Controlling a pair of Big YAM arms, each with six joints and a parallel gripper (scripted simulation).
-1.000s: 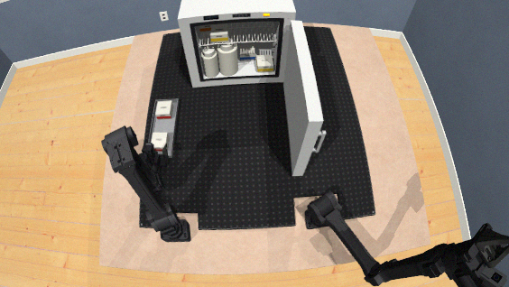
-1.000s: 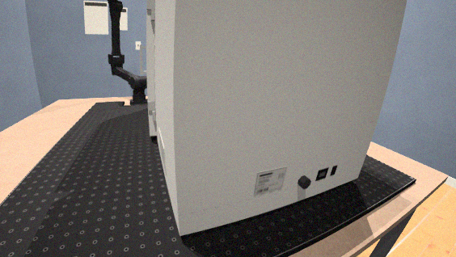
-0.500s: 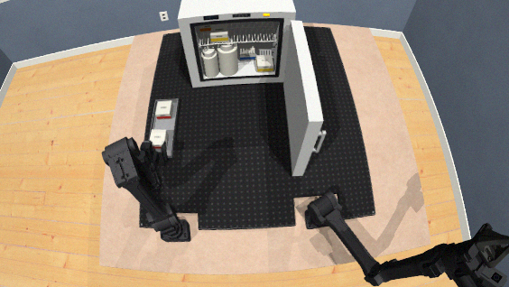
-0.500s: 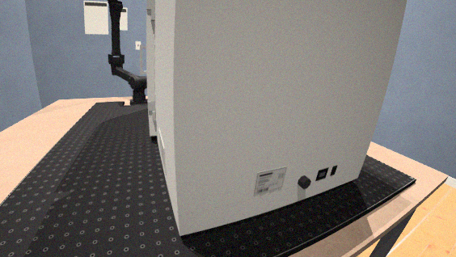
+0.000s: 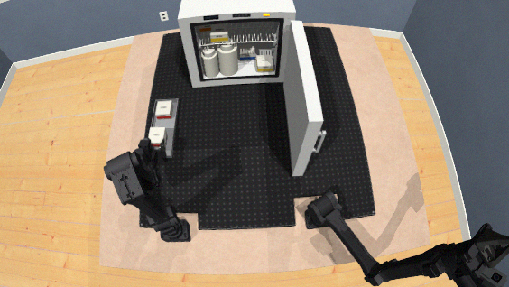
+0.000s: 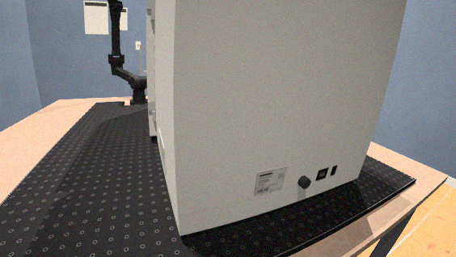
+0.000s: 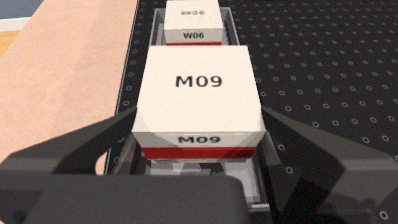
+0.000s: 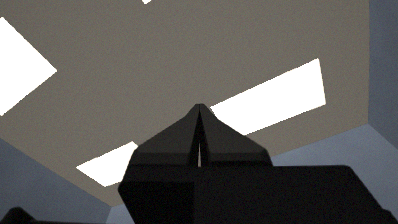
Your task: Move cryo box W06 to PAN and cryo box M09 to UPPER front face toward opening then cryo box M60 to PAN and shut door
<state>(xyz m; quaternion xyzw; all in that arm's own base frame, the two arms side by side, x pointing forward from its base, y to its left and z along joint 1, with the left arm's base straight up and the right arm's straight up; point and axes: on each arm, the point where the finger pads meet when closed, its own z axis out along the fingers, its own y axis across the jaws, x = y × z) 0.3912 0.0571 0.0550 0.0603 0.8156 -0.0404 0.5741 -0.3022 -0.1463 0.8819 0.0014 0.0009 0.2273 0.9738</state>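
Note:
My left gripper is now 20 mm short of the whitish cryo box and 10 mm above it. From my left hand the other things lie so: transfer pan (110 mm ahead, 80 mm below, 10 mm to the right); freezer door (630 mm to the right, 180 mm above, 40 mm ahead).

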